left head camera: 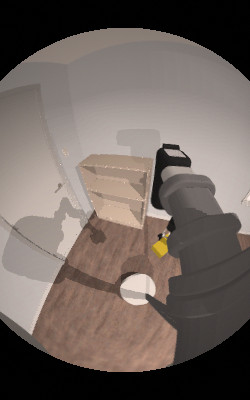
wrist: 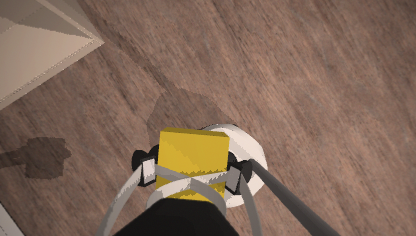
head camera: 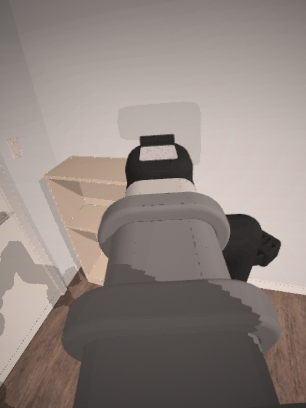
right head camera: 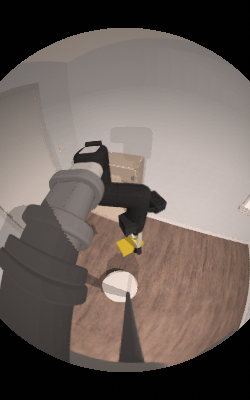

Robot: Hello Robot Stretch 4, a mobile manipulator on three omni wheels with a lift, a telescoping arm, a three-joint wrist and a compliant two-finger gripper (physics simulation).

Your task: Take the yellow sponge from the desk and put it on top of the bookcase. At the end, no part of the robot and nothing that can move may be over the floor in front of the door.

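Where they show: gripper, fingertip midpoint: [left head camera: 165,244] [wrist: 193,161] [right head camera: 132,244]; robot's base, link origin: [left head camera: 136,288] [right head camera: 120,285].
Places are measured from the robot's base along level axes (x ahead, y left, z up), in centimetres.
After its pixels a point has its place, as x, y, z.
My gripper [left head camera: 163,239] {26.1, -8.7, 103.7} [right head camera: 134,244] {26.1, -8.7, 103.7} [wrist: 193,161] {26.1, -8.7, 103.7} is shut on the yellow sponge [left head camera: 160,248] {23.1, -4.9, 108.2} [right head camera: 125,246] {23.3, -5.8, 108.2} [wrist: 192,150] {27.4, -10.2, 108.2}, with one fingertip at each side of it. The sponge hangs above the wood floor, in front of the bookcase and apart from it. The light wooden bookcase [head camera: 90,167] {119.7, 39.3, 103.2} [left head camera: 117,162] {108.1, 19.9, 103.2} stands against the back wall, and its corner shows at the upper left in the wrist view [wrist: 45,55] {104.6, 14.2, 7.2}. Its top board shows no object on the visible part. The arm hides its right part in the head view and much of it in the right head view.
The door [head camera: 20,310] {71.3, 97.3, 27.5} [left head camera: 25,145] {79.6, 94.6, 148.7} [right head camera: 20,145] {75.6, 96.0, 145.8} is in the left wall, with shadows of the robot on that side. A round white part of the robot's base [left head camera: 137,290] {-1.7, 0.3, 18.7} [right head camera: 120,286] {-0.3, -1.4, 18.7} [wrist: 255,167] is low beneath the gripper. A pale wall stands behind and right of the bookcase.
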